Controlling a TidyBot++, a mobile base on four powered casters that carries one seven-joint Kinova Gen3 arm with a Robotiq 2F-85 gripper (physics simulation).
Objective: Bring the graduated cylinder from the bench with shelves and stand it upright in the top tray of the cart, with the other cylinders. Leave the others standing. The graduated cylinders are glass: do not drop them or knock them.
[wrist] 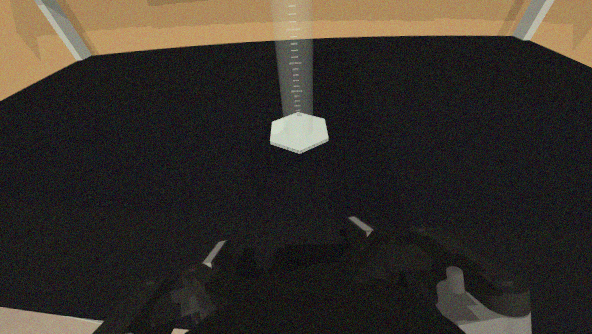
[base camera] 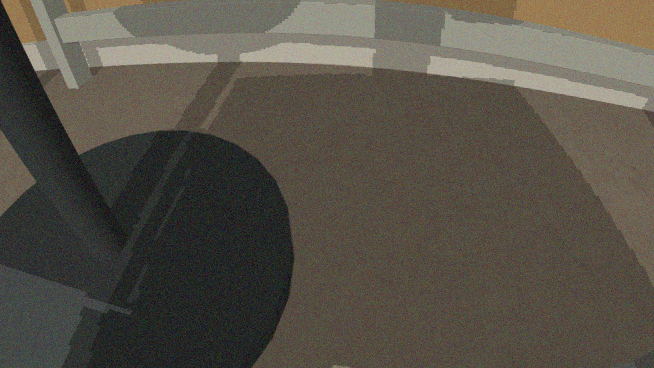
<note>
In view: a bench with shelves (wrist: pixel 130 165).
</note>
